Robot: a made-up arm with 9 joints. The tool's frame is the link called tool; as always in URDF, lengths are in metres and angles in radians. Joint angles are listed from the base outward.
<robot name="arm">
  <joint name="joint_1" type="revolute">
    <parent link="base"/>
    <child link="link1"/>
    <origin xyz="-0.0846 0.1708 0.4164" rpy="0 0 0"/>
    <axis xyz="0 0 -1"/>
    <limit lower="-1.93" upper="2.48"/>
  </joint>
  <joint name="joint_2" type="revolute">
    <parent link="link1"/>
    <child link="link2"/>
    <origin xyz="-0.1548 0.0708 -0.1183" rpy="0 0 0"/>
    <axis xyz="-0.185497 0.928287 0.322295"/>
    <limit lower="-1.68" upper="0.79"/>
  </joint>
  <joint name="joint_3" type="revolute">
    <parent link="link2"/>
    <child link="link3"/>
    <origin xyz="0.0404 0.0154 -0.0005" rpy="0 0 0"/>
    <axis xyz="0 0 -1"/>
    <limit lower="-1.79" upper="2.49"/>
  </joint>
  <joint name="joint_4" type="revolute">
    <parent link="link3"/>
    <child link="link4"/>
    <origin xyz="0.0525 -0.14 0.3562" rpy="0 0 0"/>
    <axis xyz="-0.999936 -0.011 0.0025"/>
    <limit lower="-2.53" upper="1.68"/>
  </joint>
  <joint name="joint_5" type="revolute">
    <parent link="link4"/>
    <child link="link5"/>
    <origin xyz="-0.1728 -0.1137 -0.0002" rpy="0 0 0"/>
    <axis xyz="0 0 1"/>
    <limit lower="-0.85" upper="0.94"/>
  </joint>
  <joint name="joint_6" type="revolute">
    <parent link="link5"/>
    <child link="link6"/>
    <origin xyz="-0.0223 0.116 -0.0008" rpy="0 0 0"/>
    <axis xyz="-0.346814 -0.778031 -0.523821"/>
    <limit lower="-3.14" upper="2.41"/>
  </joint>
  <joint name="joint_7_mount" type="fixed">
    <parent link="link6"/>
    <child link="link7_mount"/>
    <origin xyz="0.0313 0.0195 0.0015" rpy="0 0 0"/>
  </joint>
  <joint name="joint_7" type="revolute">
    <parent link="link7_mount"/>
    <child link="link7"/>
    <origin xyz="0.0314 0.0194 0.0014" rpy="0 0 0"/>
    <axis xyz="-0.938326 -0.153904 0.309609"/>
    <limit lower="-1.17" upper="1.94"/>
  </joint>
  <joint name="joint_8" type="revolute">
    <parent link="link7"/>
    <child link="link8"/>
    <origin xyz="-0.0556 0.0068 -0.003" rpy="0 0 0"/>
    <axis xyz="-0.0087 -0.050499 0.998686"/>
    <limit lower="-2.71" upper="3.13"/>
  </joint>
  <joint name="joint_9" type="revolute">
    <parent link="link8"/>
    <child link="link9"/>
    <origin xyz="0.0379 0.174 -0.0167" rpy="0 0 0"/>
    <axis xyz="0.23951 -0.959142 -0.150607"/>
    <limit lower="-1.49" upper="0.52"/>
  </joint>
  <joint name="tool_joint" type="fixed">
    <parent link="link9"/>
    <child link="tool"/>
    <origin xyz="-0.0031 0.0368 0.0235" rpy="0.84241 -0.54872 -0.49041"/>
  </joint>
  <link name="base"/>
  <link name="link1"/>
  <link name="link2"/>
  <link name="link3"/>
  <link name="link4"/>
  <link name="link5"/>
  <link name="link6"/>
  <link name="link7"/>
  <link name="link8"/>
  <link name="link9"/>
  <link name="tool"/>
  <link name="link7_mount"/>
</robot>
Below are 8 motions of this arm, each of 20 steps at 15 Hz.
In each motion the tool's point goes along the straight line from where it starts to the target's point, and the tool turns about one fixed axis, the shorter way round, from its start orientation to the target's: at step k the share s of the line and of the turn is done. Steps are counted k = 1, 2, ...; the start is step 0. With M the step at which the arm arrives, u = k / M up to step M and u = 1 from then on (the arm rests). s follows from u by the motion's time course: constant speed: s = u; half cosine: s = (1 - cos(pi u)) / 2; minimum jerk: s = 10 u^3 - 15 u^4 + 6 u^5.
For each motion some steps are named. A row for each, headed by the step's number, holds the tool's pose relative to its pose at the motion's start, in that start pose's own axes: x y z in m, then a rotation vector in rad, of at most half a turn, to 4 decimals.
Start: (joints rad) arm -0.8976 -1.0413 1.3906 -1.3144 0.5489 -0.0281 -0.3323 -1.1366 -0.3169
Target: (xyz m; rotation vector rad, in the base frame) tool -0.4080 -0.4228 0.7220 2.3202 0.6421 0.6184
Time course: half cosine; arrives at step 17
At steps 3, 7, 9, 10, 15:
3: -0.0024 0.0143 -0.0185 -0.0735 0.0845 -0.0104
7: -0.0115 0.0694 -0.0897 -0.3564 0.4096 -0.0506
9: -0.0174 0.1043 -0.1349 -0.5360 0.6160 -0.0760
10: -0.0202 0.1216 -0.1572 -0.6250 0.7183 -0.0887
15: -0.0307 0.1845 -0.2386 -0.9482 1.0898 -0.1345

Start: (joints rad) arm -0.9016 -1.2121 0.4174 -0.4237 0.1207 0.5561 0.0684 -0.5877 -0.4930
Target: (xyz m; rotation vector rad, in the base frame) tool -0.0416 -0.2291 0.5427 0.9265 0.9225 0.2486
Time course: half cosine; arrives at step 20
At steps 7, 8, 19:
7: 0.0556 -0.0238 -0.0996 -0.3809 0.4676 -0.0759
8: 0.0703 -0.0301 -0.1260 -0.4820 0.5918 -0.0960
19: 0.2023 -0.0867 -0.3624 -1.3866 1.7023 -0.2763

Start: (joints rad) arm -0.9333 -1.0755 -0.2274 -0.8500 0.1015 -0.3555 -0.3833 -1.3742 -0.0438
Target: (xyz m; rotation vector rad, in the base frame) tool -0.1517 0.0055 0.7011 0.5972 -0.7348 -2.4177
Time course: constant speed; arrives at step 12
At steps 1, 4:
1: 0.0119 0.0192 -0.0132 0.0364 -0.1672 -0.0763
4: 0.0474 0.0766 -0.0527 0.1455 -0.6688 -0.3053

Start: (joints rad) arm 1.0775 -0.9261 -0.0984 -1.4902 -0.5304 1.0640 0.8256 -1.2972 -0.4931
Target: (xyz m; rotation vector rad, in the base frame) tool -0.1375 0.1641 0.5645 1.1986 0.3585 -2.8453
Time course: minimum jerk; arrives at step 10
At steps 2, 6, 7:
2: -0.0202 -0.0032 -0.0049 -0.0603 0.0225 0.0204
6: -0.2376 -0.0374 -0.0576 -0.7102 0.2648 0.2403
7: -0.2913 -0.0458 -0.0706 -0.8709 0.3246 0.2947

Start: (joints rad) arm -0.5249 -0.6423 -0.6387 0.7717 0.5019 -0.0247 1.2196 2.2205 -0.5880
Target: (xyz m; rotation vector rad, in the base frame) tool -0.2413 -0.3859 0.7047 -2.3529 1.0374 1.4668
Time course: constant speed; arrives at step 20
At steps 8, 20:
8: 0.0339 -0.0304 -0.0689 0.0061 -0.0950 -0.0288
20: 0.0848 -0.0760 -0.1723 0.0154 -0.2375 -0.0721

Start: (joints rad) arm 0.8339 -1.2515 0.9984 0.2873 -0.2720 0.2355 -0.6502 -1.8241 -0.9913
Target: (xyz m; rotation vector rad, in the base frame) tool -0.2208 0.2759 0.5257 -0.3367 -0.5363 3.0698
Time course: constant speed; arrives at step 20
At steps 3, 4, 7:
3: -0.0097 -0.0579 -0.0420 -0.1456 -0.2762 0.2072
4: -0.0130 -0.0771 -0.0560 -0.1942 -0.3683 0.2763
7: -0.0227 -0.1350 -0.0981 -0.3398 -0.6445 0.4835

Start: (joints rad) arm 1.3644 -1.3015 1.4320 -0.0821 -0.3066 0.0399 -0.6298 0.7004 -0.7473
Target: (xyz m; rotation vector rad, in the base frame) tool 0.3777 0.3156 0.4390 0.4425 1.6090 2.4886
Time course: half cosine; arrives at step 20
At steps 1, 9, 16, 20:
1: -0.0024 -0.0031 -0.0008 -0.0061 -0.0010 0.0034
9: -0.1629 -0.2119 -0.0553 -0.4175 -0.0653 0.2353
16: -0.3494 -0.4544 -0.1186 -0.8954 -0.1400 0.5047
20: -0.3863 -0.5024 -0.1311 -0.9899 -0.1548 0.5580

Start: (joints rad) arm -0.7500 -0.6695 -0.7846 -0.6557 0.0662 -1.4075 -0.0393 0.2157 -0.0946
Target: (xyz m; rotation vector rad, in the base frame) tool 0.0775 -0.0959 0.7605 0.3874 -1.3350 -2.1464
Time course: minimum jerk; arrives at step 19
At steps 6, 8, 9, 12, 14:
6: -0.0071 -0.0162 0.0965 -0.0112 0.2877 0.1012
8: -0.0136 -0.0310 0.1854 -0.0216 0.5523 0.1944
9: -0.0173 -0.0395 0.2357 -0.0274 0.7025 0.2472
12: -0.0283 -0.0644 0.3847 -0.0448 1.1463 0.4035
14: -0.0339 -0.0772 0.4613 -0.0537 1.3748 0.4838

